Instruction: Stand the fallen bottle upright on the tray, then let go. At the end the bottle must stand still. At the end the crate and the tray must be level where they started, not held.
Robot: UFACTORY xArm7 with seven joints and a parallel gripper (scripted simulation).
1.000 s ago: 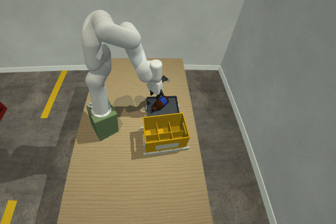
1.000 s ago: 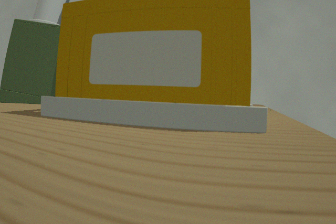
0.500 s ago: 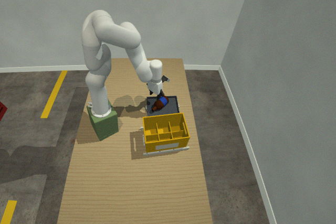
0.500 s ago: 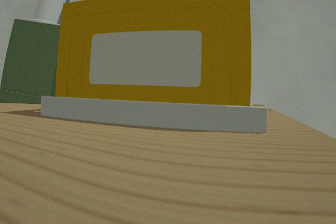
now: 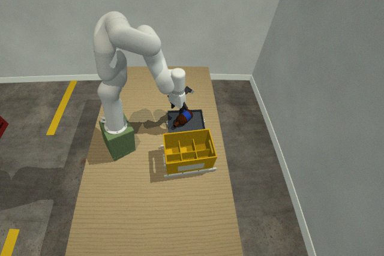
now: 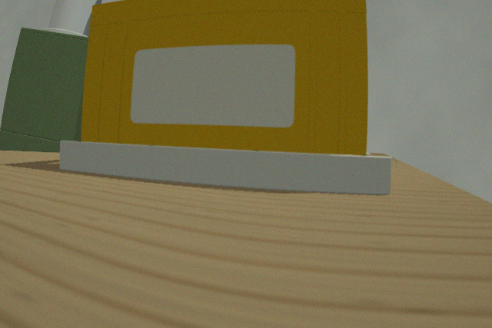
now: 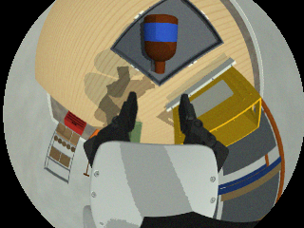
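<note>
My gripper is now 30 mm short of the bottle, 40 mm to the right of it and 160 mm above it. The rest, counted from my hand: dark grey tray (50 mm ahead, 50 mm to the left, 190 mm below); crate (110 mm ahead, 220 mm to the right, 120 mm below).
</note>
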